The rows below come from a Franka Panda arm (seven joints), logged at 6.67 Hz.
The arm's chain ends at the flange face. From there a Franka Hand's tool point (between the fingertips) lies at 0.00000 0.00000 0.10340 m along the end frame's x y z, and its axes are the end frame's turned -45 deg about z.
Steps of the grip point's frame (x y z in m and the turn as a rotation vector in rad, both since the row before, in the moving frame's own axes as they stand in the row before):
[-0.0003, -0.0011, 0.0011, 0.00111, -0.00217, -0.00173]
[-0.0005, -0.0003, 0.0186, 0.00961, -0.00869, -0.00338]
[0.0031, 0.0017, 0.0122, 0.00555, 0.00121, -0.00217]
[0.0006, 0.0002, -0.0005, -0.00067, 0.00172, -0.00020]
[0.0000, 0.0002, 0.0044, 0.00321, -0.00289, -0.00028]
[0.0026, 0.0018, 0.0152, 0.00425, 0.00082, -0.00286]
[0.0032, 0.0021, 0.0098, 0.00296, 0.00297, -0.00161]
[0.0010, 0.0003, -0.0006, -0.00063, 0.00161, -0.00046]
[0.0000, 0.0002, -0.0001, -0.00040, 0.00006, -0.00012]
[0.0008, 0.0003, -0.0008, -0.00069, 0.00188, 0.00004]
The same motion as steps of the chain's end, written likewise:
[-0.0008, -0.0006, 0.0011, -0.00075, -0.00232, -0.00173]
[0.0008, 0.0002, 0.0186, 0.00065, -0.01294, -0.00338]
[0.0037, -0.0005, 0.0122, 0.00478, -0.00307, -0.00217]
[0.0004, -0.0002, -0.0005, 0.00074, 0.00169, -0.00020]
[0.0006, 0.0002, 0.0044, 0.00023, -0.00431, -0.00028]
[0.0034, -0.0002, 0.0152, 0.00359, -0.00243, -0.00286]
[0.0037, -0.0003, 0.0098, 0.00419, 0.00001, -0.00161]
[0.0008, -0.0004, -0.0006, 0.00069, 0.00158, -0.00046]
[0.0001, 0.0001, -0.0001, -0.00024, 0.00033, -0.00012]
[0.0006, -0.0003, -0.0008, 0.00084, 0.00182, 0.00004]

